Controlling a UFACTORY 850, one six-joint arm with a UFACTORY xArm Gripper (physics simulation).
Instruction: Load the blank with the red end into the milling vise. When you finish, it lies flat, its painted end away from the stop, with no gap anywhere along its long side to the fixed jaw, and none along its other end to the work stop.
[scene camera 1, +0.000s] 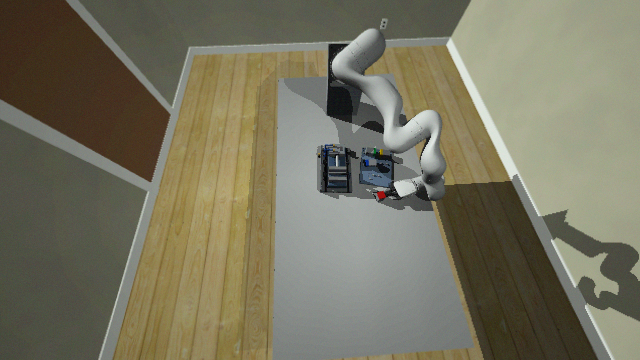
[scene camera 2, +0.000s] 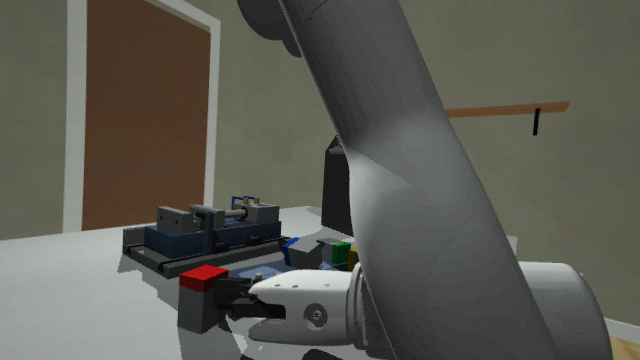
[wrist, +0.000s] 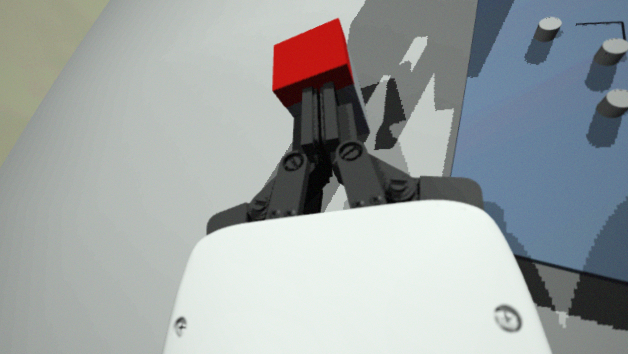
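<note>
The blank with the red end (scene camera 1: 381, 195) (scene camera 2: 196, 307) (wrist: 312, 60) stands upright on the table, red end up, beside the blue plate. My gripper (scene camera 1: 389, 194) (scene camera 2: 221, 295) (wrist: 324, 105) is shut and empty. Its closed fingertips are at the blank's near side face, against it or very close, not around it. The milling vise (scene camera 1: 338, 170) (scene camera 2: 170, 243) stands farther left. Its fixed jaw (scene camera 2: 175, 220) and moving jaw (scene camera 2: 215, 216) have an open space between them. A dark blue upright post (scene camera 2: 208, 232) stands at the vise's side.
The blue plate (scene camera 1: 375, 177) (wrist: 500, 150) has short pegs and lies between vise and gripper. Blanks with a blue end (scene camera 1: 369, 163) (scene camera 2: 305, 251), a green end (scene camera 1: 375, 150) (scene camera 2: 341, 253) and a yellow end (scene camera 2: 353, 258) are at its far part. The arm hides some of them in scene camera 2.
</note>
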